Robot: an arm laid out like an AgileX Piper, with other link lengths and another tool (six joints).
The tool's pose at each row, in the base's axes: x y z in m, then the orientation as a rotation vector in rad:
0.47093, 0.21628, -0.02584, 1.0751, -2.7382, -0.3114
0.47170, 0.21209, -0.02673, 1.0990, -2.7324, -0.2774
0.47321, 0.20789, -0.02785, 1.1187, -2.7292, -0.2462
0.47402, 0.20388, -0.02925, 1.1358, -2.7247, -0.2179
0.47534, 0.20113, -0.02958, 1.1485, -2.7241, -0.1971
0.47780, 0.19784, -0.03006, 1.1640, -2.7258, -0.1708
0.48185, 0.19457, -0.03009, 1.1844, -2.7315, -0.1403
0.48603, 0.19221, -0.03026, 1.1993, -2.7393, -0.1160
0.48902, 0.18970, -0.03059, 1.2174, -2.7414, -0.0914
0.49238, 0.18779, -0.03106, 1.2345, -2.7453, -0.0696
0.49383, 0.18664, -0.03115, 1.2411, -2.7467, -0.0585
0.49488, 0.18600, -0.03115, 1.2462, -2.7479, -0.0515
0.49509, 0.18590, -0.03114, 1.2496, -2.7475, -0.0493
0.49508, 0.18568, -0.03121, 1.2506, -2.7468, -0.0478
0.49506, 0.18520, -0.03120, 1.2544, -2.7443, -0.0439
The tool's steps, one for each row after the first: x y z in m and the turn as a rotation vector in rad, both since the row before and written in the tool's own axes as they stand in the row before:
0.00224, -0.00373, 0.00014, 0.0222, 0.0103, -0.0142
0.00175, -0.00425, 0.00029, 0.0209, 0.0078, -0.0112
0.00212, -0.00368, 0.00084, 0.0183, 0.0083, -0.0100
0.00101, -0.00289, -0.00015, 0.0146, 0.0035, -0.0069
0.00062, -0.00408, -0.00023, 0.0193, 0.0022, -0.0079
-0.00039, -0.00511, -0.00091, 0.0244, -0.0017, -0.0099
-0.00111, -0.00463, -0.00065, 0.0204, -0.0040, -0.0062
-0.00019, -0.00391, -0.00020, 0.0191, -0.0004, -0.0095
-0.00086, -0.00380, -0.00005, 0.0179, -0.0027, -0.0086
-0.00010, -0.00185, -0.00010, 0.0085, -0.0002, -0.0032
-0.00021, -0.00121, -0.00013, 0.0056, -0.0008, -0.0025
-0.00006, -0.00022, -0.00003, 0.0019, -0.0002, -0.0021
0.00017, -0.00014, 0.00008, 0.0008, 0.0007, -0.0007
0.00038, -0.00030, 0.00000, 0.0022, 0.0019, -0.0028

